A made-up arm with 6 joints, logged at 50 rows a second.
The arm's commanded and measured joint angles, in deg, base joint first. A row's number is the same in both.
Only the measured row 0 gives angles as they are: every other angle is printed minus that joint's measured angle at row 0.
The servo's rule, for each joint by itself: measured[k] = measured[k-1] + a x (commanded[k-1-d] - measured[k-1]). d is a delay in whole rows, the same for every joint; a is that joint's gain. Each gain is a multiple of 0.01, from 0.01 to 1. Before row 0 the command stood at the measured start. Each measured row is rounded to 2 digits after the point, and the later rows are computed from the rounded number. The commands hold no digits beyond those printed.
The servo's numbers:
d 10
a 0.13 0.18 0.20 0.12 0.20 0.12
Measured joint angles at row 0: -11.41 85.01 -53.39 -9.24 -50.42 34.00
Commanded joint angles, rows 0 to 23: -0.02 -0.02 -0.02 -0.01 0.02 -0.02; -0.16 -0.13 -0.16 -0.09 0.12 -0.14; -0.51 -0.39 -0.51 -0.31 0.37 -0.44; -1.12 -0.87 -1.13 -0.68 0.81 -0.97; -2.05 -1.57 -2.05 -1.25 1.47 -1.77; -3.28 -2.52 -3.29 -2.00 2.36 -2.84; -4.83 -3.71 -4.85 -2.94 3.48 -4.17; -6.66 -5.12 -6.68 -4.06 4.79 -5.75; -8.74 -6.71 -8.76 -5.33 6.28 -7.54; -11.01 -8.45 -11.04 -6.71 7.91 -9.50; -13.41 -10.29 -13.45 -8.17 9.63 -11.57; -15.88 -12.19 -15.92 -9.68 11.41 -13.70; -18.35 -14.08 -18.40 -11.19 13.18 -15.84; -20.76 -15.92 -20.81 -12.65 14.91 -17.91; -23.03 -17.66 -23.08 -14.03 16.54 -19.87; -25.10 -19.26 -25.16 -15.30 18.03 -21.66; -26.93 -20.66 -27.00 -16.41 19.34 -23.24; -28.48 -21.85 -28.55 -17.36 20.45 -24.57; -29.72 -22.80 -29.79 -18.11 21.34 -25.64; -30.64 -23.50 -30.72 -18.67 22.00 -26.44; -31.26 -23.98 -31.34 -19.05 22.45 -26.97; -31.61 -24.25 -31.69 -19.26 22.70 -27.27; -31.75 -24.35 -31.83 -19.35 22.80 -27.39; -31.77 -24.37 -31.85 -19.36 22.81 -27.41
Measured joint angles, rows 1 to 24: 0.00 0.00 0.00 0.00 0.00 0.00; 0.00 0.00 0.00 0.00 0.00 0.00; 0.00 0.00 0.00 0.00 0.00 0.00; 0.00 0.00 0.00 0.00 0.00 0.00; 0.00 0.00 0.00 0.00 0.00 0.00; 0.00 0.00 0.00 0.00 0.00 0.00; 0.00 0.00 0.00 0.00 0.00 0.00; 0.00 0.00 0.00 0.00 0.00 0.00; 0.00 0.00 0.00 0.00 0.00 0.00; 0.00 0.00 0.00 0.00 0.00 0.00; 0.00 0.00 0.00 0.00 0.00 0.00; -0.02 -0.02 -0.03 -0.01 0.02 -0.02; -0.08 -0.09 -0.13 -0.05 0.09 -0.07; -0.22 -0.23 -0.33 -0.13 0.23 -0.18; -0.46 -0.47 -0.67 -0.26 0.48 -0.37; -0.83 -0.84 -1.19 -0.47 0.86 -0.67; -1.35 -1.36 -1.92 -0.77 1.38 -1.09; -2.04 -2.04 -2.87 -1.16 2.06 -1.65; -2.91 -2.88 -4.05 -1.66 2.90 -2.36; -3.96 -3.88 -5.45 -2.27 3.90 -3.22; -5.19 -5.03 -7.05 -2.98 5.05 -4.22; -6.58 -6.32 -8.82 -3.78 6.32 -5.36; -8.11 -7.72 -10.74 -4.67 7.69 -6.62; -9.75 -9.20 -12.75 -5.63 9.13 -7.97
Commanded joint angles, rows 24 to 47: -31.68 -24.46 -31.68 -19.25 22.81 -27.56; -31.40 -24.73 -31.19 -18.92 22.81 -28.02; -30.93 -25.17 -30.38 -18.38 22.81 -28.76; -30.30 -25.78 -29.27 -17.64 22.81 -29.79; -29.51 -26.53 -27.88 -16.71 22.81 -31.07; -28.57 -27.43 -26.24 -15.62 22.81 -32.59; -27.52 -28.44 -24.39 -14.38 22.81 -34.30; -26.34 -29.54 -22.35 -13.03 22.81 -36.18; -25.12 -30.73 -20.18 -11.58 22.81 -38.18; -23.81 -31.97 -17.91 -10.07 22.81 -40.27; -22.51 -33.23 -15.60 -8.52 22.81 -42.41; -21.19 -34.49 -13.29 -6.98 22.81 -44.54; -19.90 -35.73 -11.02 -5.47 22.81 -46.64; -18.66 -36.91 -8.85 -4.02 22.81 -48.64; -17.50 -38.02 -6.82 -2.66 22.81 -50.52; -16.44 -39.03 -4.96 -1.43 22.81 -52.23; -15.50 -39.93 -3.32 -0.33 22.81 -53.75; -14.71 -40.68 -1.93 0.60 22.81 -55.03; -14.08 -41.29 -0.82 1.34 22.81 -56.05; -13.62 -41.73 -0.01 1.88 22.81 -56.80; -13.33 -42.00 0.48 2.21 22.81 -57.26; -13.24 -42.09 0.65 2.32 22.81 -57.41; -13.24 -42.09 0.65 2.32 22.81 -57.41; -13.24 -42.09 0.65 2.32 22.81 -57.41
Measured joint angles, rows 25 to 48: -11.48 -10.72 -14.82 -6.64 10.61 -9.40; -13.25 -12.26 -16.89 -7.68 12.09 -10.87; -15.03 -13.77 -18.91 -8.73 13.54 -12.35; -16.78 -15.22 -20.84 -9.77 14.92 -13.82; -18.46 -16.58 -22.63 -10.77 16.20 -15.24; -20.04 -17.83 -24.25 -11.72 17.36 -16.58; -21.50 -18.94 -25.67 -12.60 18.38 -17.83; -22.81 -19.90 -26.87 -13.40 19.24 -18.96; -23.97 -20.70 -27.86 -14.11 19.95 -19.97; -24.98 -21.36 -28.66 -14.74 20.52 -20.86; -25.85 -21.92 -29.26 -15.28 20.98 -21.66; -26.57 -22.43 -29.65 -15.72 21.35 -22.42; -27.14 -22.92 -29.80 -16.04 21.64 -23.18; -27.55 -23.43 -29.69 -16.23 21.87 -23.97; -27.80 -23.99 -29.33 -16.29 22.06 -24.82; -27.90 -24.61 -28.71 -16.21 22.21 -25.75; -27.85 -25.30 -27.85 -15.99 22.33 -26.78; -27.65 -26.06 -26.75 -15.63 22.43 -27.91; -27.32 -26.90 -25.44 -15.14 22.51 -29.14; -26.86 -27.81 -23.93 -14.53 22.57 -30.48; -26.29 -28.79 -22.26 -13.81 22.62 -31.91; -25.63 -29.82 -20.47 -12.99 22.66 -33.43; -24.89 -30.88 -18.58 -12.09 22.69 -35.02; -24.08 -31.97 -16.63 -11.12 22.71 -36.65
